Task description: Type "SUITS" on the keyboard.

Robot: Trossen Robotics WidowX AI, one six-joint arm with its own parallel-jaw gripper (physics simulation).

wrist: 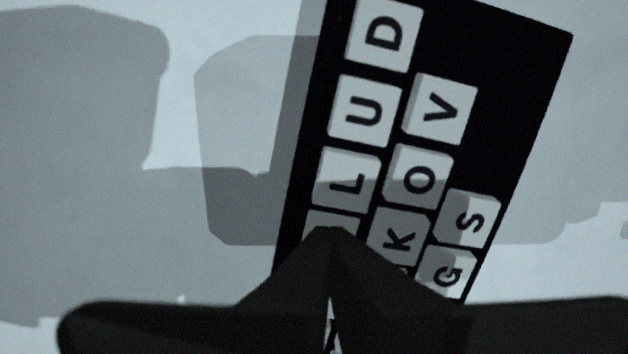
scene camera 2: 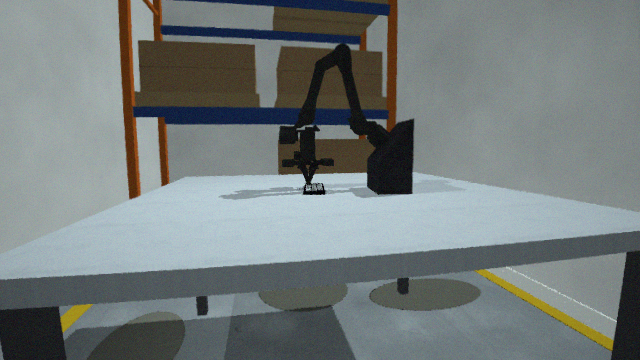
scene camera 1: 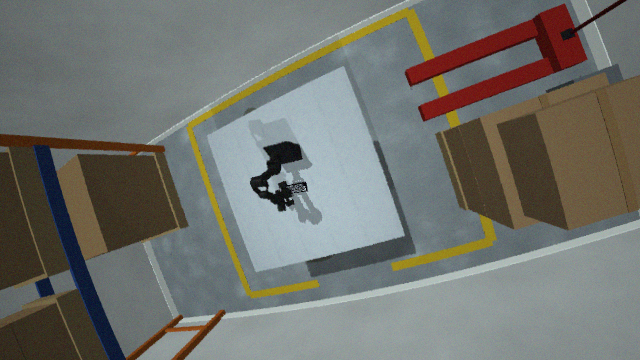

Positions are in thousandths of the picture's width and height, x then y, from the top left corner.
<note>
In view: my gripper (scene camera 2: 482, 515) and a black keyboard (wrist: 821, 177).
My gripper is seen too in the wrist view (wrist: 521, 677).
</note>
